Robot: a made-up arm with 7 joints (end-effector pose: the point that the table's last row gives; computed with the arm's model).
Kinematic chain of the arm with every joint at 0, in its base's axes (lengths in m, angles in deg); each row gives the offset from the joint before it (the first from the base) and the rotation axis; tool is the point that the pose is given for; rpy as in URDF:
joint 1: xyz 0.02 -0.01 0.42 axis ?
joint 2: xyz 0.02 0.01 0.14 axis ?
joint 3: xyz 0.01 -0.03 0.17 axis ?
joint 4: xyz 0 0.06 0.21 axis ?
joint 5: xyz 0 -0.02 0.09 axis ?
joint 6: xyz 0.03 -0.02 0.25 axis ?
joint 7: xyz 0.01 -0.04 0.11 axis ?
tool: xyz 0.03 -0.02 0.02 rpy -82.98 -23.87 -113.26
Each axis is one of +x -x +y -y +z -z.
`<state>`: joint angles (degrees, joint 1 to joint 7).
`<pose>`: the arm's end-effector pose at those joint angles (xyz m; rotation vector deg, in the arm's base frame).
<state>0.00 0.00 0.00 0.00 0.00 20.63 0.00</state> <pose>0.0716 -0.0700 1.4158 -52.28 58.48 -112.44</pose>
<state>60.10 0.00 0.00 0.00 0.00 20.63 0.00</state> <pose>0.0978 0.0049 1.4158 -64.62 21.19 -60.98</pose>
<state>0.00 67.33 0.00 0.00 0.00 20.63 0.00</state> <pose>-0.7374 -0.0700 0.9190 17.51 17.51 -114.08</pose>
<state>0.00 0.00 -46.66 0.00 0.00 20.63 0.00</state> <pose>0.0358 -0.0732 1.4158 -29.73 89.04 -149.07</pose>
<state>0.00 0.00 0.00 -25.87 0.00 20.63 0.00</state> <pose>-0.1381 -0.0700 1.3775 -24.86 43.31 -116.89</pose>
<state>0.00 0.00 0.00 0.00 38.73 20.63 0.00</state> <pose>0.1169 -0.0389 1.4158 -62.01 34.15 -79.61</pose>
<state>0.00 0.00 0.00 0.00 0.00 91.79 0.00</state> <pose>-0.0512 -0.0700 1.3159 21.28 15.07 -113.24</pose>
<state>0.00 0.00 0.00 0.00 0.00 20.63 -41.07</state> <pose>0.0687 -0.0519 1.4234 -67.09 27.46 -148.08</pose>
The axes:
joint 1: +z
joint 2: -y
joint 3: +z
joint 4: +y
joint 5: +z
joint 6: -y
joint 7: +x

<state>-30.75 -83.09 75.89 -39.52 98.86 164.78 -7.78</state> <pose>0.5034 -0.4061 0.6503 136.25 75.32 25.78</pose>
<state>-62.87 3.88 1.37 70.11 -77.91 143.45 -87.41</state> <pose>0.2028 -0.1584 1.0959 22.57 78.65 53.93</pose>
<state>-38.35 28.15 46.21 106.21 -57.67 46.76 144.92</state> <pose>0.3065 0.1373 0.9690 -0.60 122.58 -65.85</pose>
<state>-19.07 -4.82 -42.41 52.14 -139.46 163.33 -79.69</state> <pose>0.2592 -0.1620 1.0522 38.59 131.71 10.70</pose>
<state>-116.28 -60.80 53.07 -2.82 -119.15 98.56 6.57</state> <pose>-0.1975 -0.5632 1.0507 18.31 -32.23 68.13</pose>
